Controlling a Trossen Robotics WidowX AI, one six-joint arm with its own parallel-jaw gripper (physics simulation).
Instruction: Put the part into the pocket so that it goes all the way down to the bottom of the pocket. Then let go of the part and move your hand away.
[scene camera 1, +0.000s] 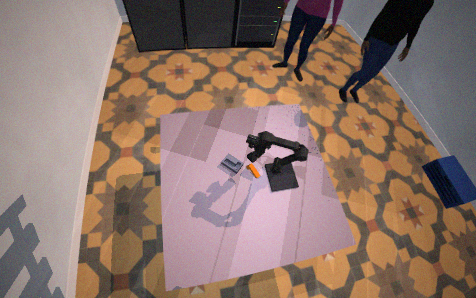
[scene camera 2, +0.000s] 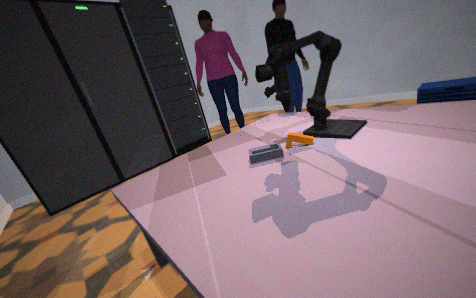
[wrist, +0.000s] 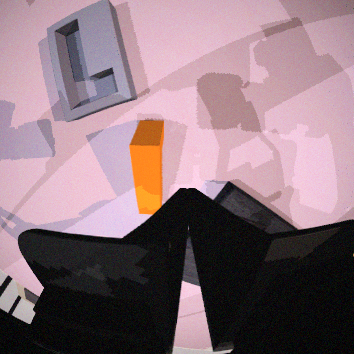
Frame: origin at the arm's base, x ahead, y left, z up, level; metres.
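Where they show: gripper, between the fingertips: (scene camera 1: 256, 156) (scene camera 2: 286, 112) (wrist: 186, 195); arm's base, origin of its link: (scene camera 1: 275, 169) (scene camera 2: 320, 128).
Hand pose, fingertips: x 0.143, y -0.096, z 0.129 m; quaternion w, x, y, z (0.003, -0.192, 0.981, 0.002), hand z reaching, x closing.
Each offset is from my fingertips to the top centre of the thing. Level surfaces: height alone.
The orange L-shaped part {0.088 m down, 0.024 m ahead, 0.047 m left} (scene camera 1: 254, 171) (scene camera 2: 301, 138) (wrist: 147, 175) lies between the pocket block and the arm's base. It is tipped up on edge, its short leg pointing down to the table at the end nearer the block, its long arm uppermost. The grey block {0.116 m down, 0.148 m ahead, 0.062 m right} (scene camera 1: 235, 159) (scene camera 2: 266, 156) (wrist: 95, 42) lies beside it, apart from it, and its L-shaped pocket is open and empty in the wrist view. My gripper (scene camera 1: 251, 157) (scene camera 2: 286, 108) (wrist: 186, 195) is shut with nothing between the fingers. It hangs well above the table, apart from the part.
The arm's dark base plate (scene camera 1: 282, 181) (scene camera 2: 336, 129) stands near the part on the pink table top {0.153 m down} (scene camera 1: 200, 260) (scene camera 2: 260, 265). Dark cabinets (scene camera 1: 210, 22) (scene camera 2: 90, 95), two standing people and a blue crate (scene camera 1: 450, 181) (scene camera 2: 447, 91) are beyond the table. The arm's shadow crosses the table.
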